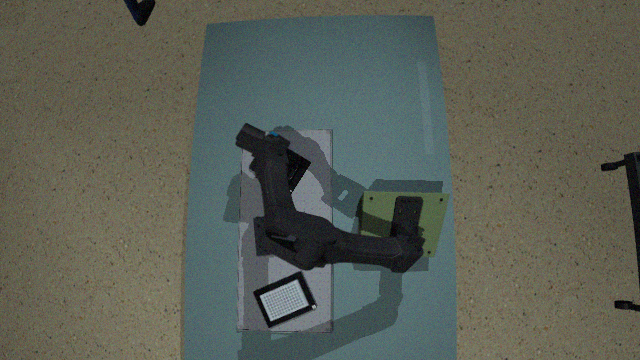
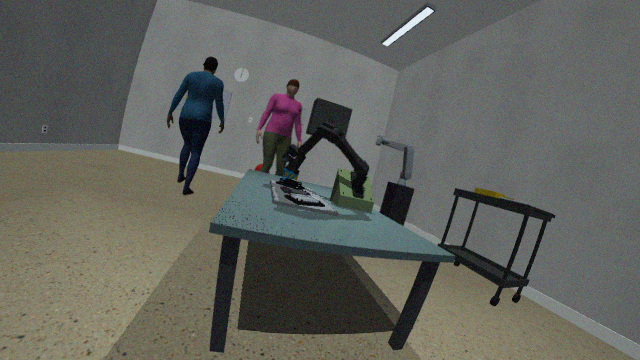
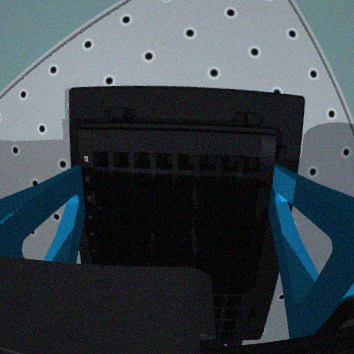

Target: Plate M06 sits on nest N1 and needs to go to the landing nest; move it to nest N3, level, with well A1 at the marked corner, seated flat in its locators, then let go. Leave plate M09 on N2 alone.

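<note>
Plate M06 [image 3: 175, 204] [image 1: 298, 166] is a dark well plate at the far end of the grey perforated board [image 1: 320, 277] [image 3: 175, 53] [image 2: 328, 208]. It lies over the black nest N1 [image 3: 182, 100]; I cannot tell whether it still rests in it. My gripper [image 3: 176, 175] [image 1: 269, 135] [image 2: 291, 172] is shut on plate M06, with one blue finger against each long side. Plate M09 [image 1: 285, 298] [image 2: 305, 201], with white wells, sits in a black nest at the near end of the board. A dark empty nest [image 1: 261, 239] in the middle of the board is mostly hidden under the arm.
The arm stands on a green mount [image 1: 376, 210] [image 2: 346, 192] at the right of the teal table [image 1: 313, 67] [image 2: 313, 228]. Two people [image 2: 196, 121] [image 2: 281, 125] stand beyond the table. A black cart [image 2: 503, 201] [image 1: 633, 178] stands to the right, a grey arm [image 2: 406, 156] behind.
</note>
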